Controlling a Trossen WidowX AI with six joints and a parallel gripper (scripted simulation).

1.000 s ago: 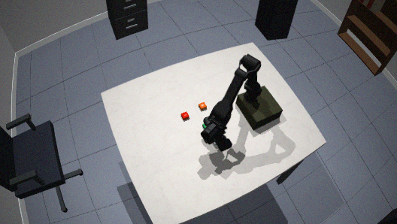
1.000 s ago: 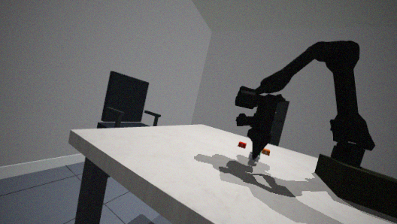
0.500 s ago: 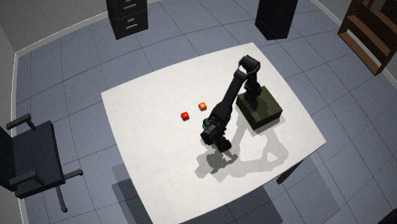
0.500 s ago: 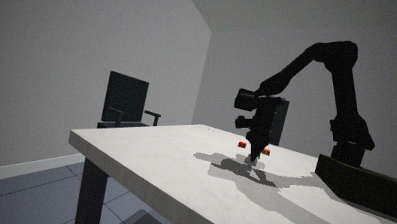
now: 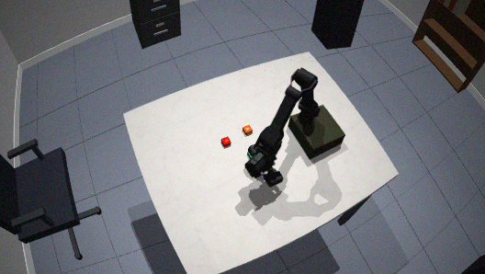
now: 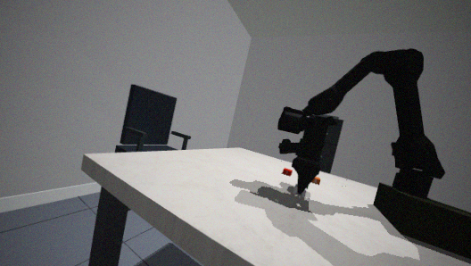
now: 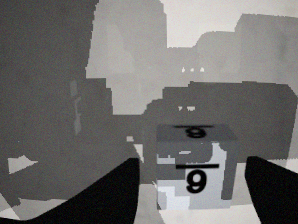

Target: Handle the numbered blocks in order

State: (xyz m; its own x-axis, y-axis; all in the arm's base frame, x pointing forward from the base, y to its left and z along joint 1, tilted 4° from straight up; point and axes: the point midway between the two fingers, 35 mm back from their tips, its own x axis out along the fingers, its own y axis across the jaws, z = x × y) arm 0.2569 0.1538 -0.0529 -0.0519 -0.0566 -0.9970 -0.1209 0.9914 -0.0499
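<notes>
The white block is right at my gripper tip. Round my gripper tip: orange block 1 cm behind, 22 cm to the right; then green block 1 cm ahead, 10 cm to the right; then red block 9 cm ahead, 19 cm to the right.
</notes>
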